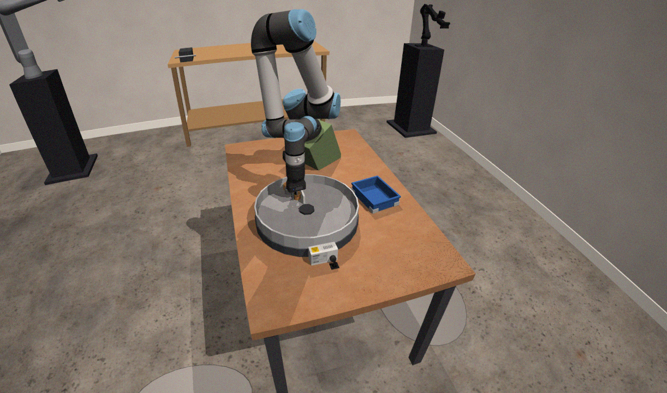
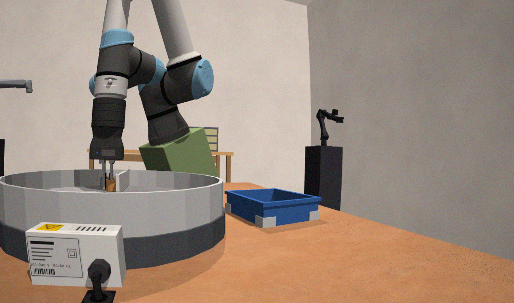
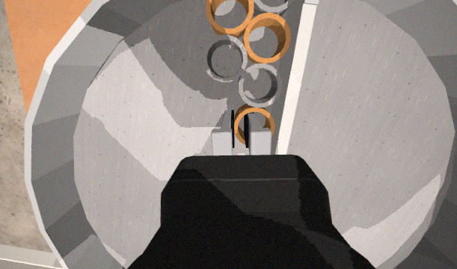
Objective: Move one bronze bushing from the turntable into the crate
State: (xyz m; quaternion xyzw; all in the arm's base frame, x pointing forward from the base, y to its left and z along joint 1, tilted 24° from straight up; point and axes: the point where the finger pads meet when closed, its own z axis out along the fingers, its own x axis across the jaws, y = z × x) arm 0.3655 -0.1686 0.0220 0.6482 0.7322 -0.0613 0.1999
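Now: the grey turntable 9 cm ahead of my hand, 3 cm to the left of it and 2 cm below it. Also, from my hand: blue crate (4 cm ahead, 37 cm to the left, 5 cm below).
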